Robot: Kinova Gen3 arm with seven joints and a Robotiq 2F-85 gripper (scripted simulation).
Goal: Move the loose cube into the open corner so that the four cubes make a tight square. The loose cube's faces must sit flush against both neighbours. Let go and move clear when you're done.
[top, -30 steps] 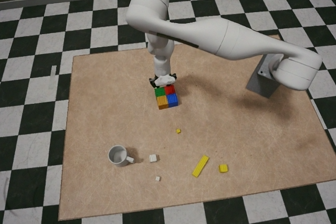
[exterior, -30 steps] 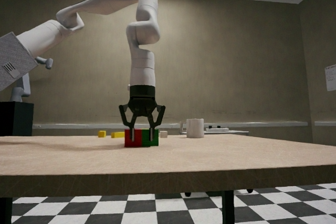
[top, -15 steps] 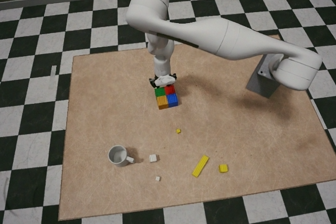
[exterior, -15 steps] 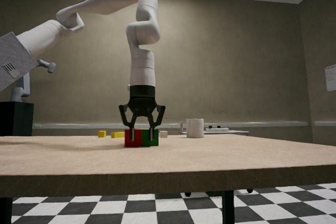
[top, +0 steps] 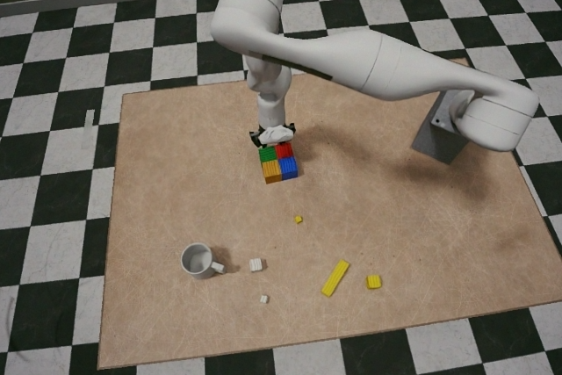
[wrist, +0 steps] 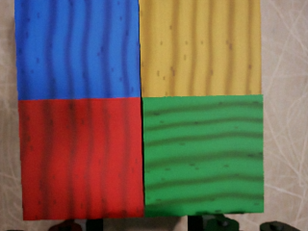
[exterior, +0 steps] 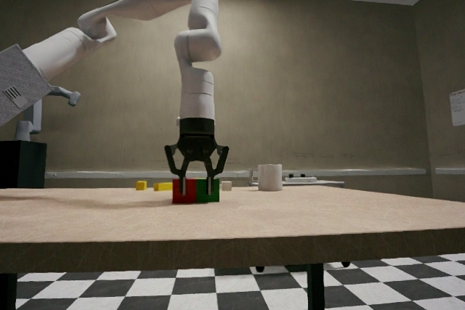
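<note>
Now: the red cube 40 mm behind my hand, 20 mm to the left of it and 10 mm below it. Round my hand: green cube (40 mm to the left, 10 mm below, 10 mm ahead); blue cube (70 mm to the left, 50 mm behind, 10 mm below); orange cube (90 mm to the left, 10 mm below, 10 mm behind).
</note>
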